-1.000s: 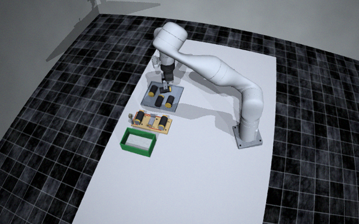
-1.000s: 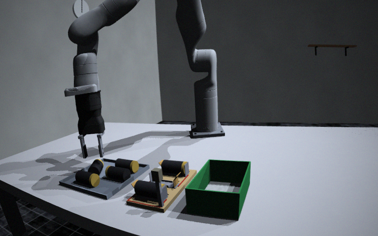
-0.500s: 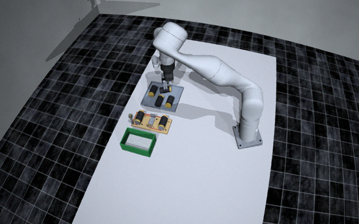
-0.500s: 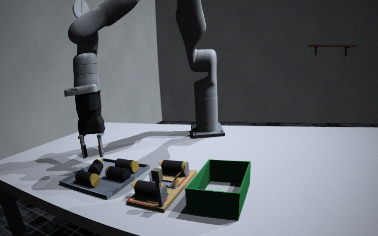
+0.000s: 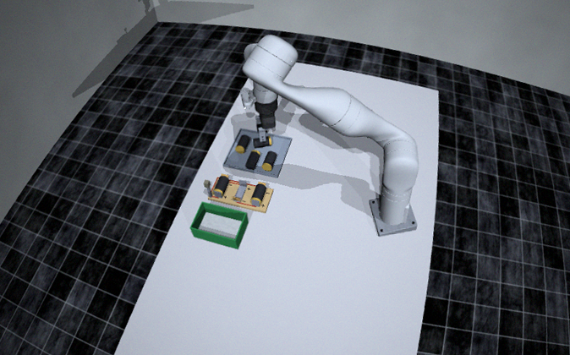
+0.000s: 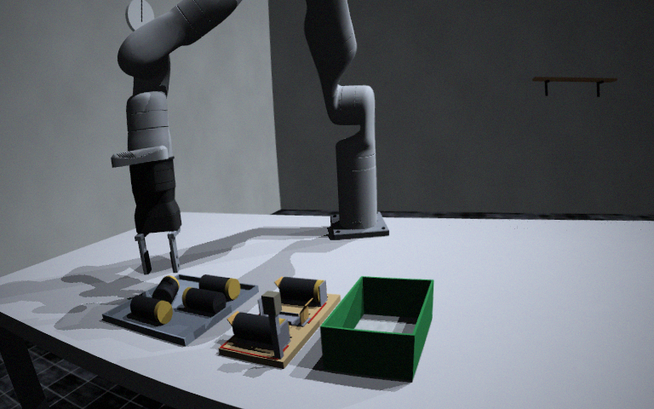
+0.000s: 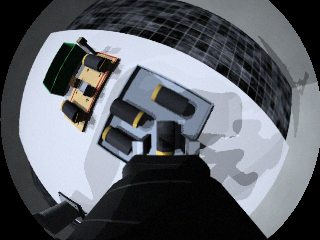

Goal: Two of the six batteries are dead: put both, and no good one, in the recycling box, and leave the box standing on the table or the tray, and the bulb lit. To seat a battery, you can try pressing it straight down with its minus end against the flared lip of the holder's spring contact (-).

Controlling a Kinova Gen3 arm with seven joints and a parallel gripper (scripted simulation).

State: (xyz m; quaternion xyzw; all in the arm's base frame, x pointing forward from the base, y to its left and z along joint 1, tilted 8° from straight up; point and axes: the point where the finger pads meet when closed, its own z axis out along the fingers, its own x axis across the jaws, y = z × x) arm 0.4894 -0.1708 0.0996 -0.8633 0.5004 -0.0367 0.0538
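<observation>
Right now the grey tray is 4 cm to the left of my hand and 7 cm below it. Also, from my hand: green recycling box 1 cm ahead, 37 cm to the left, 6 cm below.
</observation>
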